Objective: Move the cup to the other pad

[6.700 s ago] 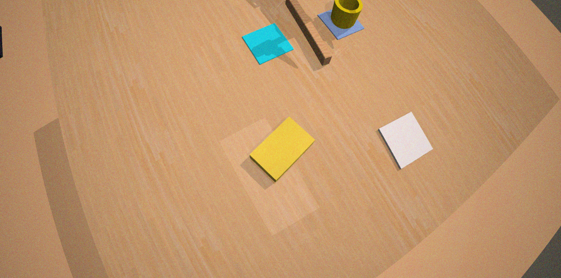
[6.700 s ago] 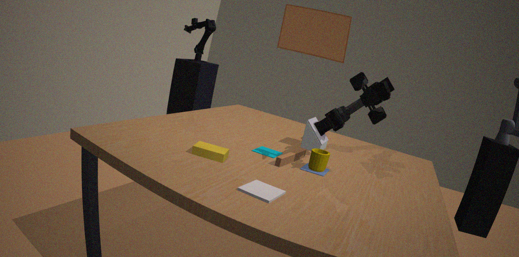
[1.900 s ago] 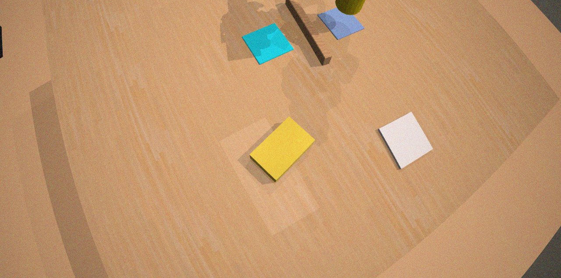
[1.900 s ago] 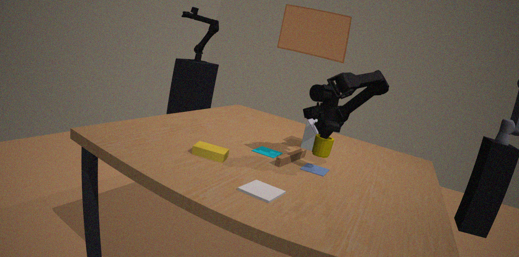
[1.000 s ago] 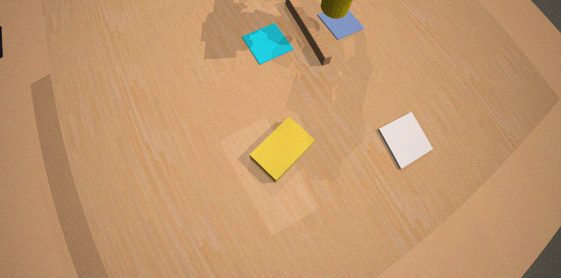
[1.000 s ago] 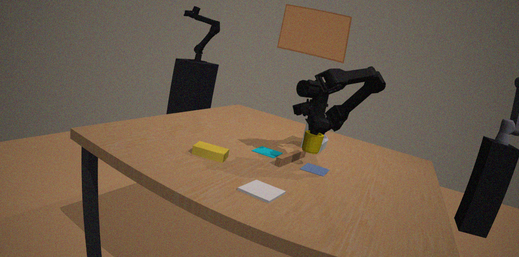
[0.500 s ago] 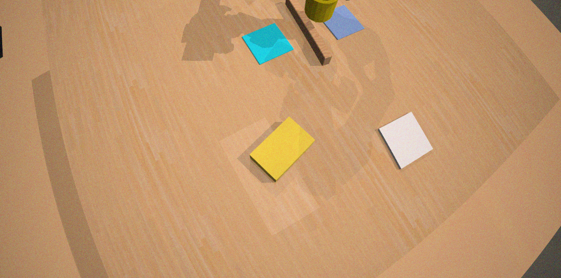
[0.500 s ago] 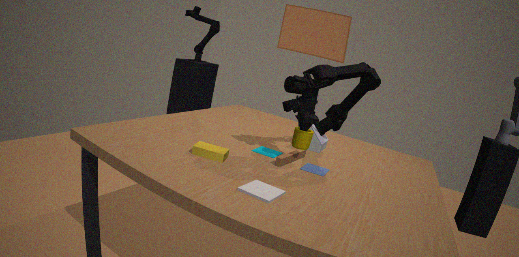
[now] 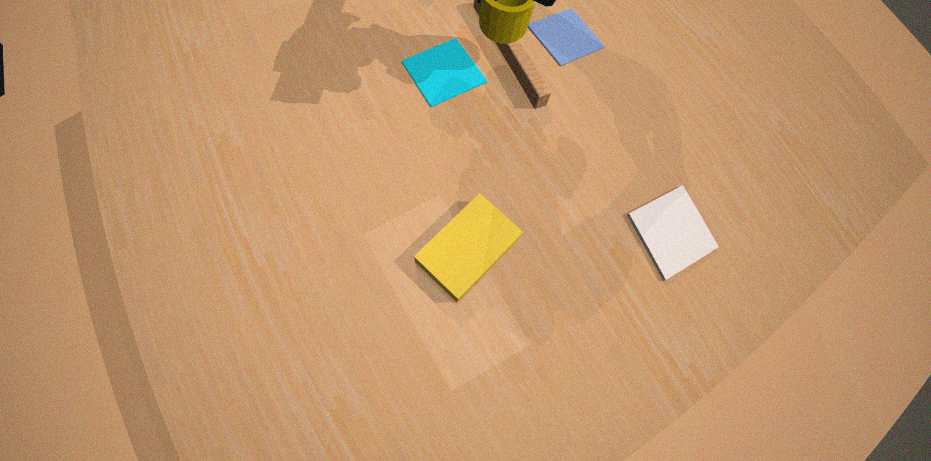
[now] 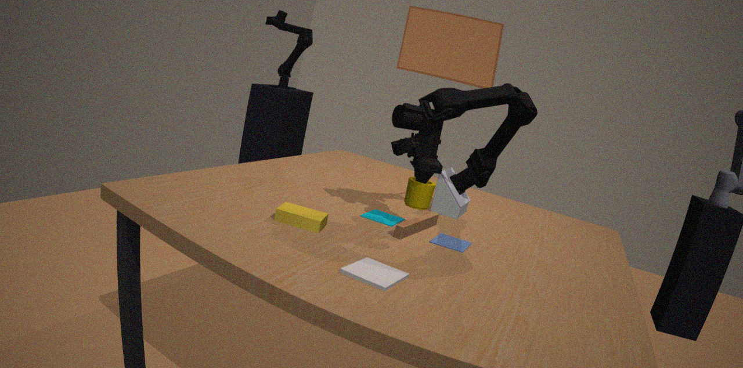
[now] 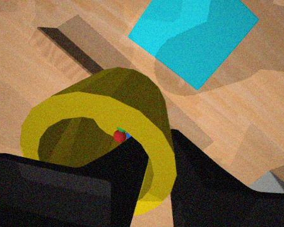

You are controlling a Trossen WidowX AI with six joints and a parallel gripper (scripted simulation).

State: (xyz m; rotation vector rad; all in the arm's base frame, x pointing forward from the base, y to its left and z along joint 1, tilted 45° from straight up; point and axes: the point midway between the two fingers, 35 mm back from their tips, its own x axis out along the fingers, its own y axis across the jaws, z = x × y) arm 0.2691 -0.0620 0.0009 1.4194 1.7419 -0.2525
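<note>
Right now the wooden bar is 30 mm ahead of my gripper tip, 30 mm to the left of it and 90 mm below it. From my gripper tip the other things lie so: yellow block: 260 mm ahead, 180 mm to the right, 80 mm below; then yellow cup: 20 mm ahead, 10 mm to the left; then periwinkle pad: 40 mm ahead, 140 mm to the left, 100 mm below.
</note>
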